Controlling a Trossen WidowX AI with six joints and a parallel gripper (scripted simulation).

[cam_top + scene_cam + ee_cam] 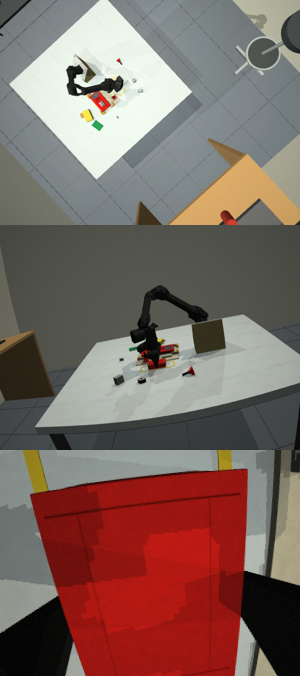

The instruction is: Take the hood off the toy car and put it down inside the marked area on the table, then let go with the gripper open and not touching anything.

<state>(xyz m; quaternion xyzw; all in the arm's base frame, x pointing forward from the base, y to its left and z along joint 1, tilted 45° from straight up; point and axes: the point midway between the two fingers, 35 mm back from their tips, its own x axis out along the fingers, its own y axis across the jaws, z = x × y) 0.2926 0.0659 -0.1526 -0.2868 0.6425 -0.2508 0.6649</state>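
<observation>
Now: gripper tip 10 mm below the red hood. Also, from my gripper tip: beige base plate: 190 mm to the right, 20 mm ahead; then black wheel: 170 mm to the left, 60 mm ahead; then yellow block: 410 mm to the right, 50 mm ahead.
</observation>
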